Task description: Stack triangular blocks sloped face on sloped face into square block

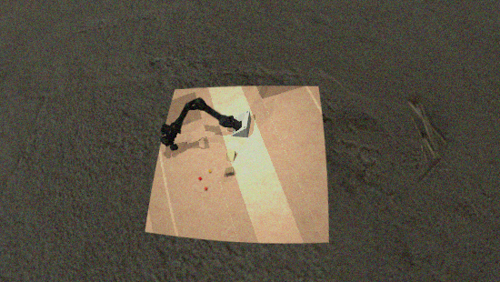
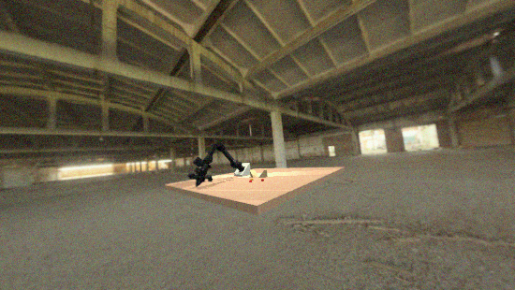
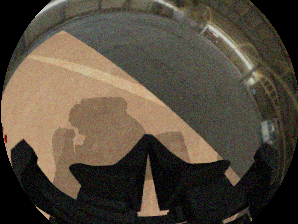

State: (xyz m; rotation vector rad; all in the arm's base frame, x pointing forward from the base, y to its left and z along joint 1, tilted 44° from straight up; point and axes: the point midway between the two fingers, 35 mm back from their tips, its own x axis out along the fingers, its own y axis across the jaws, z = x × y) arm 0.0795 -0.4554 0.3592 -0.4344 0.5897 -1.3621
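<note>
Now: the tan triangular block 260 mm ahead of my gripper tip, 530 mm to the left of it and 10 mm above it.
</note>
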